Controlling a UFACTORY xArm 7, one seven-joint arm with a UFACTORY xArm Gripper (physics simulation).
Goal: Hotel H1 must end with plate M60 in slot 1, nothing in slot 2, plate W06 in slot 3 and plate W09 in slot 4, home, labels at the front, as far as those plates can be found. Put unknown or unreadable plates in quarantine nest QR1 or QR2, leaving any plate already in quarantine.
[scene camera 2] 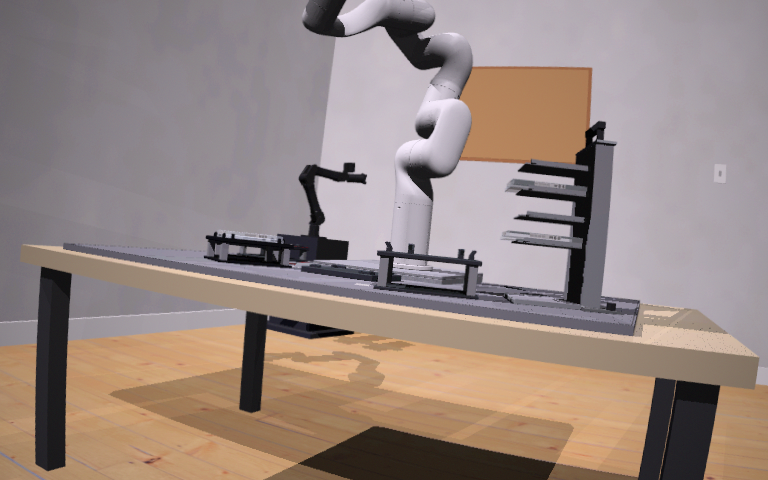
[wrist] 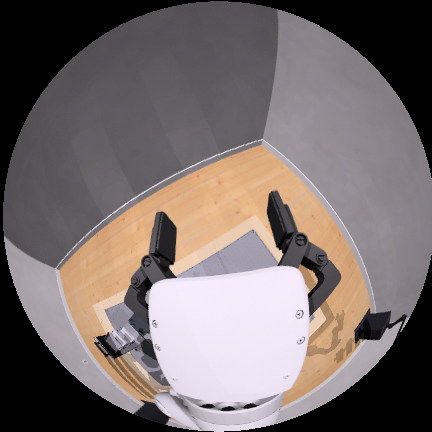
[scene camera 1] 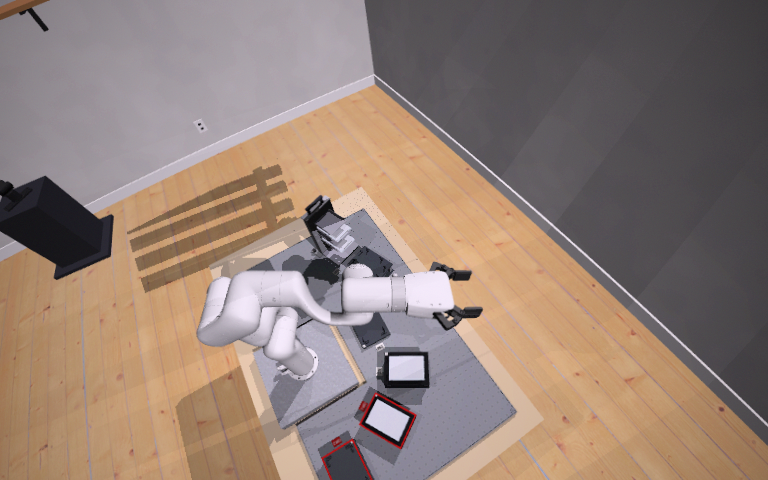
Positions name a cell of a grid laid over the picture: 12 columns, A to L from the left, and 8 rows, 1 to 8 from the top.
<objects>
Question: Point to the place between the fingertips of the gripper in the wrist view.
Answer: G4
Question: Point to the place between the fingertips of the gripper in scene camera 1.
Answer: H5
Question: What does the gripper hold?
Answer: Nothing.
</objects>
